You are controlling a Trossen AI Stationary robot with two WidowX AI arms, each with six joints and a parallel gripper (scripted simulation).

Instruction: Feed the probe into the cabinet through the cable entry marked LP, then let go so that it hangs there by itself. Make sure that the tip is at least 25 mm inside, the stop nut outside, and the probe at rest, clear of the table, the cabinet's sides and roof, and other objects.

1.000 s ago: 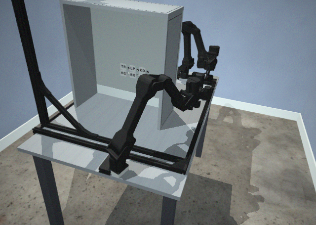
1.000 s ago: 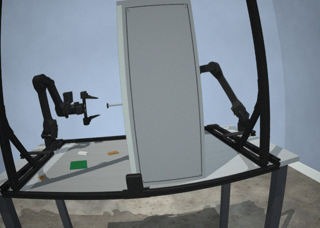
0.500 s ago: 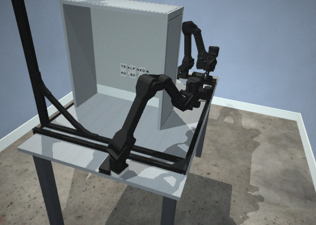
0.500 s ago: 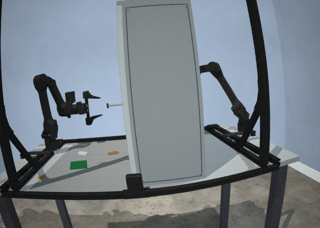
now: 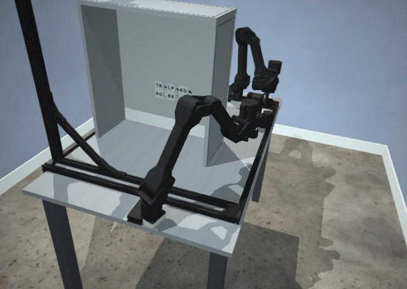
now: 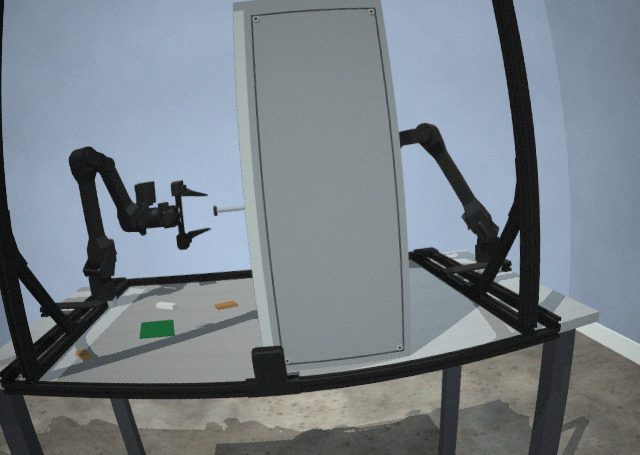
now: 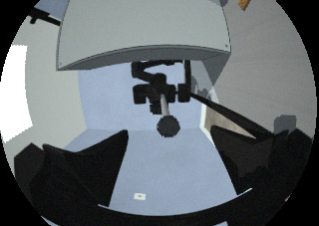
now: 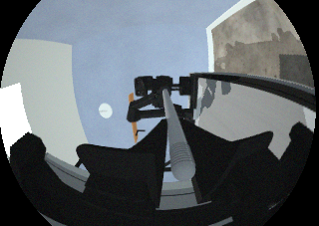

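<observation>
Now: the rod 150 mm to the right of my left hand. Also, from my left hand: white block (240 mm behind, 190 mm below, 70 mm to the left); green patch (410 mm behind, 200 mm below, 60 mm to the left); LP label (390 mm behind, 200 mm to the right, 20 mm above).
Right now my right hand is 80 mm to the right of the rod. From my right hand the other things lie so: white block 300 mm to the left, 240 mm behind, 190 mm below; green patch 410 mm behind, 290 mm to the left, 200 mm below; LP label 390 mm behind, 30 mm to the left, 20 mm above.
</observation>
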